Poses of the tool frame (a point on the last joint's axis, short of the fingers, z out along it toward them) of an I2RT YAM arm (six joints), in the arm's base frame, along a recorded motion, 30 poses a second.
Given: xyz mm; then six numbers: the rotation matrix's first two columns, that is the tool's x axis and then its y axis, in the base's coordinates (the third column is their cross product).
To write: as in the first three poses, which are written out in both.
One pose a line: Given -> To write
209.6, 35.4, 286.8, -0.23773, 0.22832, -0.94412, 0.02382, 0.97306, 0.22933 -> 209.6, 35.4, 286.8, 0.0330, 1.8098, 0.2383
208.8, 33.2, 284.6, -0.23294, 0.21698, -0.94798, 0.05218, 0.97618, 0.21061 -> 208.8, 33.2, 284.6, -0.0004, 1.8118, 0.2186
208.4, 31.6, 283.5, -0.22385, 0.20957, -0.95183, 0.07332, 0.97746, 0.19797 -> 208.4, 31.6, 283.5, -0.0262, 1.8072, 0.2051
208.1, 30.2, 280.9, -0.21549, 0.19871, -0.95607, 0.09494, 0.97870, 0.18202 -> 208.1, 30.2, 280.9, -0.0530, 1.8026, 0.1881
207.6, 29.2, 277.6, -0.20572, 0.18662, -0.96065, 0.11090, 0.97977, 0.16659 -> 207.6, 29.2, 277.6, -0.0742, 1.7949, 0.1717
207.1, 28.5, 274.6, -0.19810, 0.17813, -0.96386, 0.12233, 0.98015, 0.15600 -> 207.1, 28.5, 274.6, -0.0892, 1.7885, 0.1605
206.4, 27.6, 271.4, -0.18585, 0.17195, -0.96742, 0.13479, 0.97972, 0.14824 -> 206.4, 27.6, 271.4, -0.1053, 1.7775, 0.1521
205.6, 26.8, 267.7, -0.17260, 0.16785, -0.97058, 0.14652, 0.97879, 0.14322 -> 205.6, 26.8, 267.7, -0.1200, 1.7656, 0.1465
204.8, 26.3, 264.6, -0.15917, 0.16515, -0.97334, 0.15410, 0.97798, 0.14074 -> 204.8, 26.3, 264.6, -0.1301, 1.7529, 0.1436
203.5, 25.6, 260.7, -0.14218, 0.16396, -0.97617, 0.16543, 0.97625, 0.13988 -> 203.5, 25.6, 260.7, -0.1441, 1.7375, 0.1423
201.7, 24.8, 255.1, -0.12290, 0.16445, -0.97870, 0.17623, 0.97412, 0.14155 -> 201.7, 24.8, 255.1, -0.1575, 1.7200, 0.1436
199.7, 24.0, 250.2, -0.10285, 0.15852, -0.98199, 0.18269, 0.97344, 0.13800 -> 199.7, 24.0, 250.2, -0.1674, 1.7002, 0.1396
